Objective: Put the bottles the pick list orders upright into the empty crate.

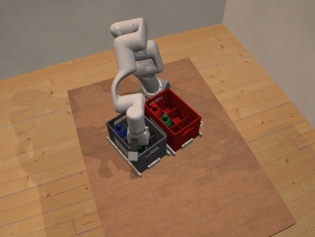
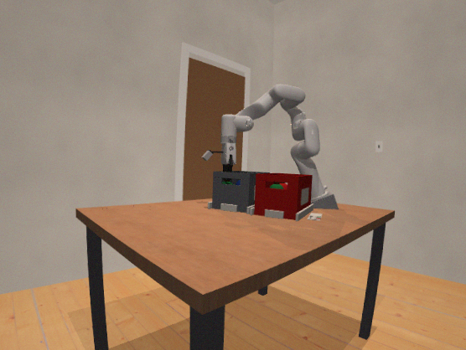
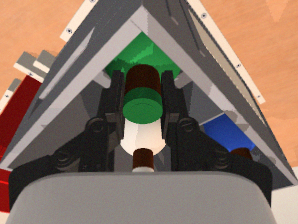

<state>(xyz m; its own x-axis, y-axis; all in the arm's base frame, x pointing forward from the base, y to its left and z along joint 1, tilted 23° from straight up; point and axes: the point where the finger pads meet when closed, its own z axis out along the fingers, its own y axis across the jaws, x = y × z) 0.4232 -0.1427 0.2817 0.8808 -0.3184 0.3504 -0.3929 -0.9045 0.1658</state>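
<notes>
Right now my hand is 100 mm past the grey crate, 10 mm to the right of it and 70 mm above it. Round my hand: white bottle (110 mm behind, 50 mm to the left, 70 mm below); then blue bottle (170 mm behind, 70 mm to the right, 70 mm below); then green bottle (140 mm behind, 190 mm to the left, 70 mm below).
</notes>
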